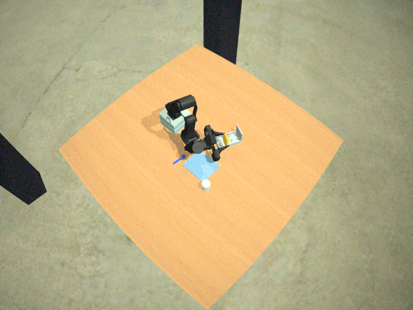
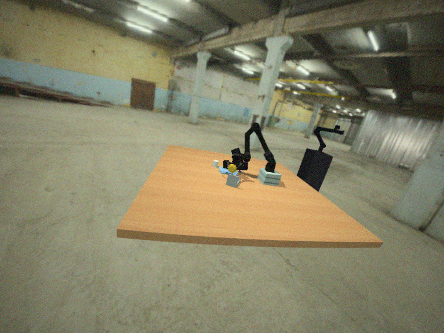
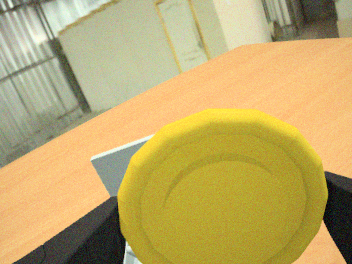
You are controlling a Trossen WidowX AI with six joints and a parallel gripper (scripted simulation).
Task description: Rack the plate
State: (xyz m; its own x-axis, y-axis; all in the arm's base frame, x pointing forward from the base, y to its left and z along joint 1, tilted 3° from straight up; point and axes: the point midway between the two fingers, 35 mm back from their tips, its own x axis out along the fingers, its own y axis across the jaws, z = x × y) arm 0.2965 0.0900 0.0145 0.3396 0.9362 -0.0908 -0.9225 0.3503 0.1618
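The grey dish rack lies 30 mm behind my gripper tip, 40 mm to the left of it and 60 mm below it. From my gripper tip the other things lie so: blue spoon: 100 mm behind, 240 mm to the right, 80 mm below; yellow plate: 10 mm to the right; white cup: 120 mm ahead, 230 mm to the right, 60 mm below.
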